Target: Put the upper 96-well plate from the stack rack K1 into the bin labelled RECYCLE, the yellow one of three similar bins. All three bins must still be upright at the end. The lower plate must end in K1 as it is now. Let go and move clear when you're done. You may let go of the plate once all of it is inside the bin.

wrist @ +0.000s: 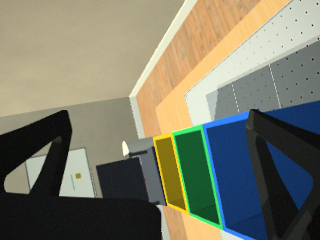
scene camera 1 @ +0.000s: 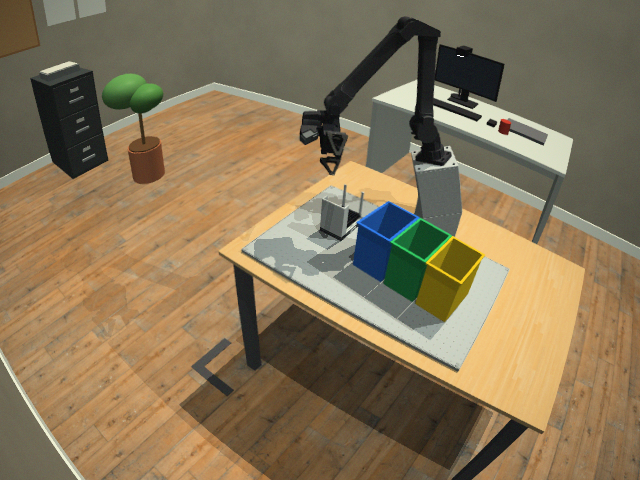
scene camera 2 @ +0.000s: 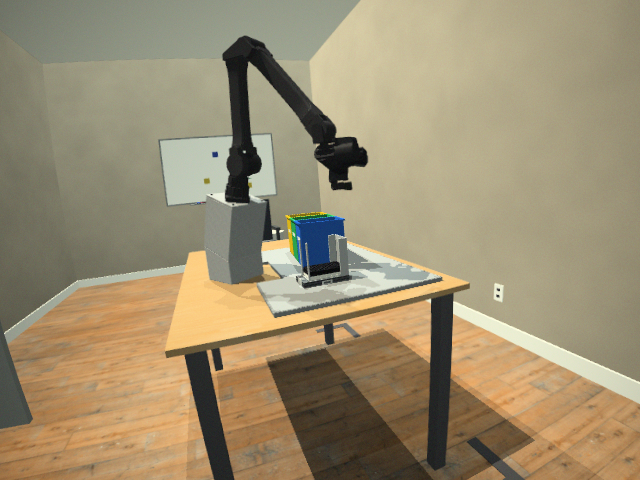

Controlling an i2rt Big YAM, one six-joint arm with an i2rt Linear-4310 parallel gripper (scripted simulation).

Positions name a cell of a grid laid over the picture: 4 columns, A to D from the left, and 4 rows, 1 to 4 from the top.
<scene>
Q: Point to a yellow bin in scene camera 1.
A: At C3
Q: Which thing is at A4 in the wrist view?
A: My gripper.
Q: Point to a yellow bin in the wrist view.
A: C3
</scene>
